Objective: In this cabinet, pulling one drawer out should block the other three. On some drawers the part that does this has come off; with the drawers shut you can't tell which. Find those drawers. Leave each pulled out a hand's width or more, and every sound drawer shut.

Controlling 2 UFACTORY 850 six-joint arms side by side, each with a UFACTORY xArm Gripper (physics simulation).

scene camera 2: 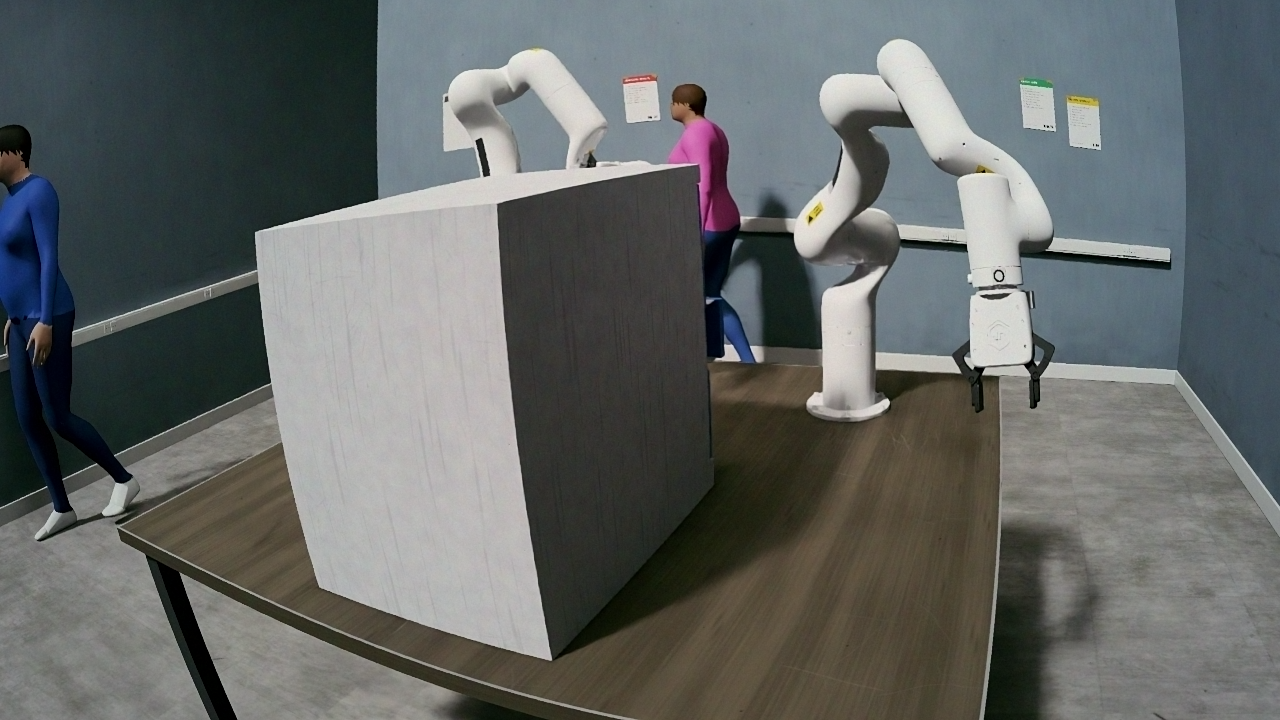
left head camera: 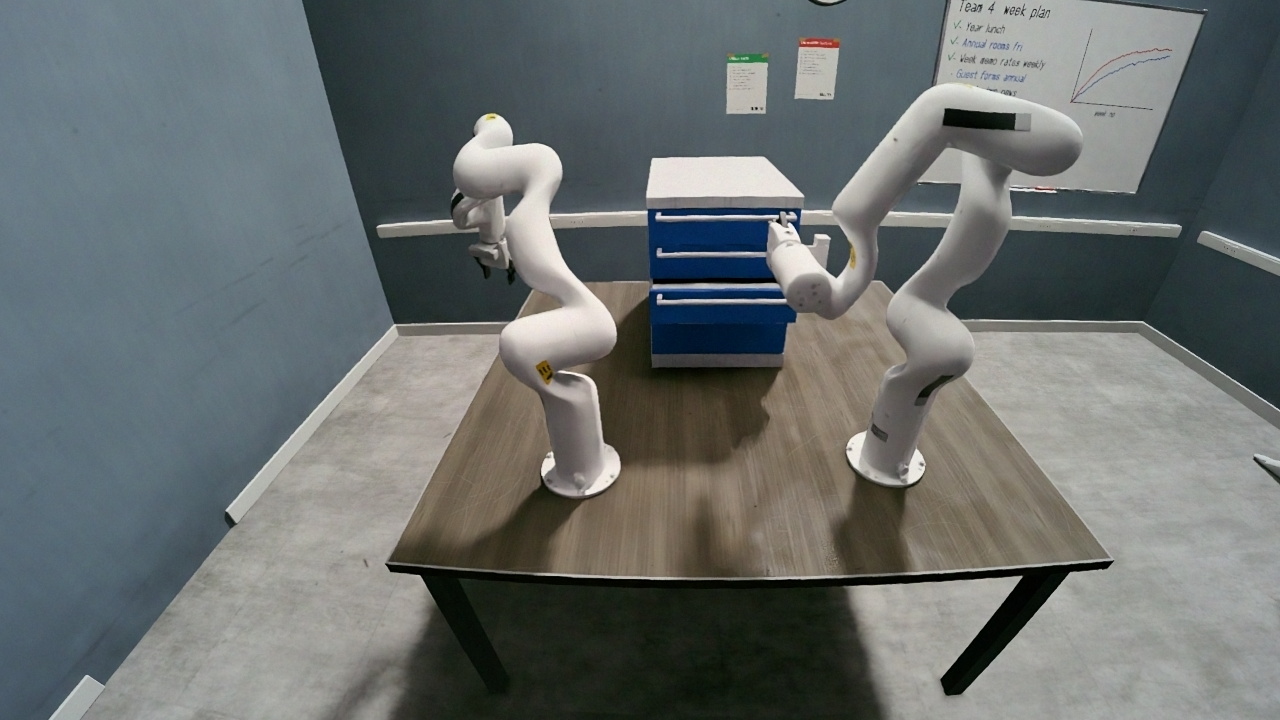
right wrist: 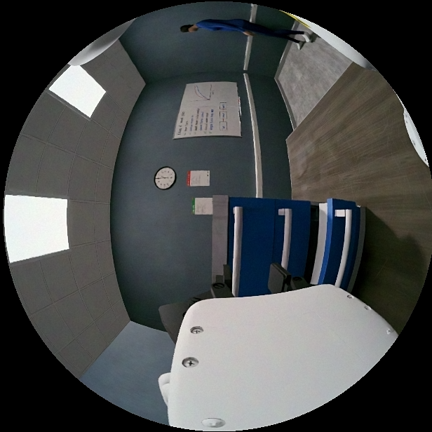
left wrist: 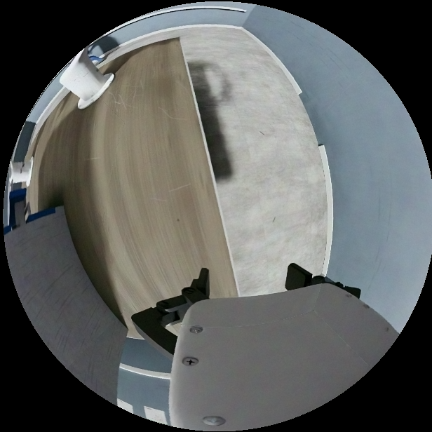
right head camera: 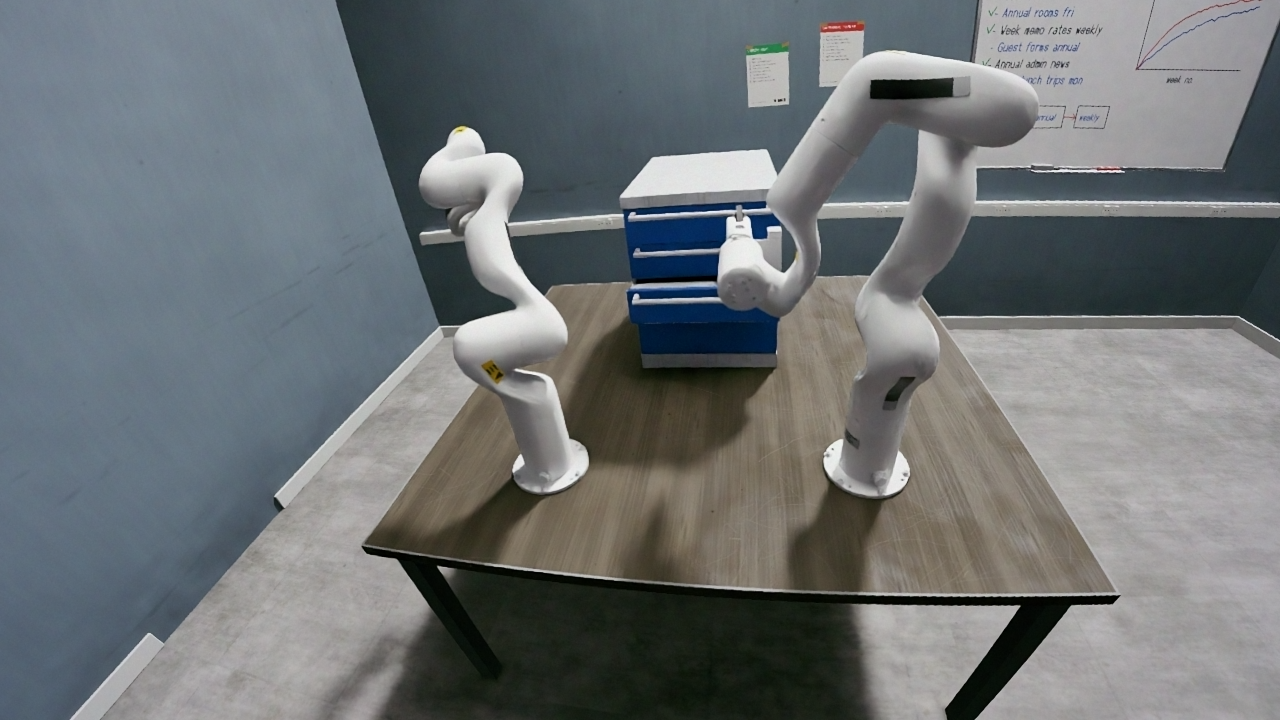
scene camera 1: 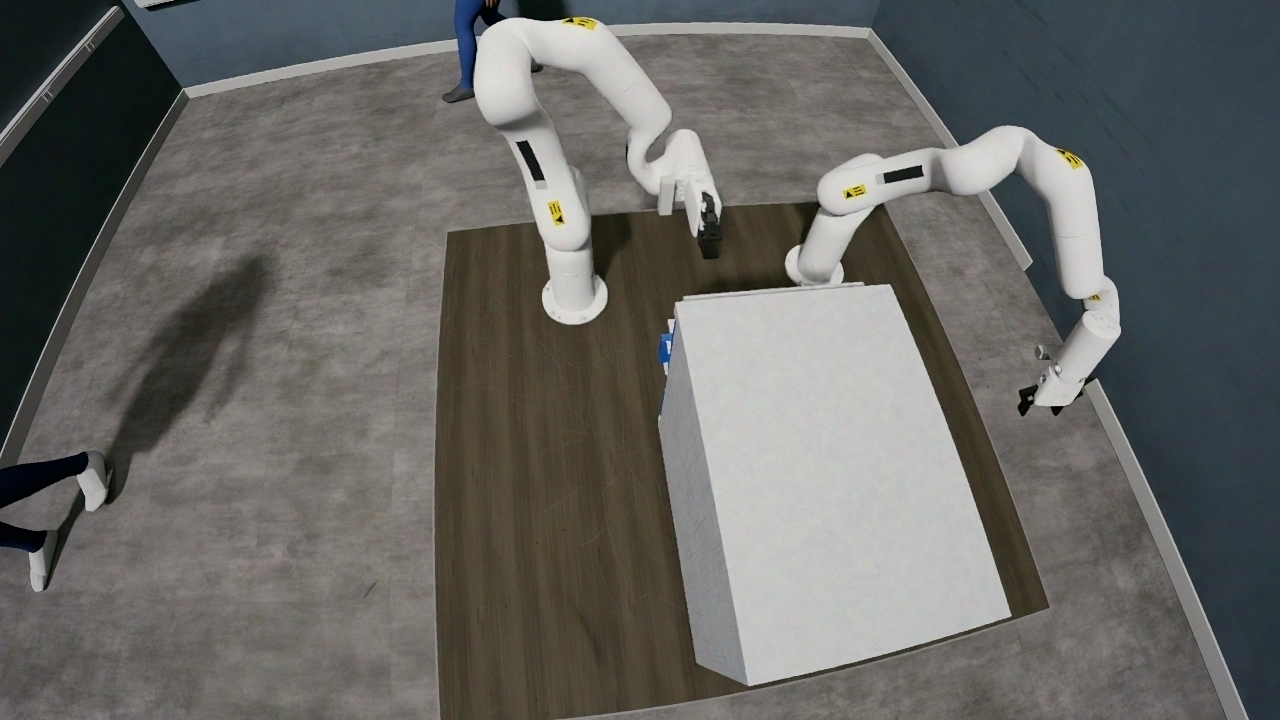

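The white cabinet [left head camera: 720,179] [right head camera: 707,174] [scene camera 1: 832,447] [scene camera 2: 402,376] has four blue drawers. The top drawer [left head camera: 707,234] [right wrist: 257,240] and second drawer [left head camera: 707,268] [right wrist: 299,240] look shut. The third drawer [left head camera: 716,315] [right head camera: 675,313] is pulled out part way. The bottom drawer [left head camera: 716,338] [right head camera: 707,338] looks shut below it, its handle hidden. My right gripper [left head camera: 784,217] [scene camera 1: 709,234] [right wrist: 249,276] is open and empty in front of the top drawer; its handle shows behind the fingers in the right wrist view. My left gripper [left head camera: 498,274] [scene camera 1: 1041,407] [scene camera 2: 1006,402] [left wrist: 249,279] is open and empty, beside the cabinet.
The cabinet stands on the wooden table [left head camera: 698,501] [scene camera 1: 554,537]. In scene camera 2 a person in pink [scene camera 2: 711,179] stands behind the table and a person in blue [scene camera 2: 34,250] is at the left. A wall with a rail runs behind the cabinet in the head views.
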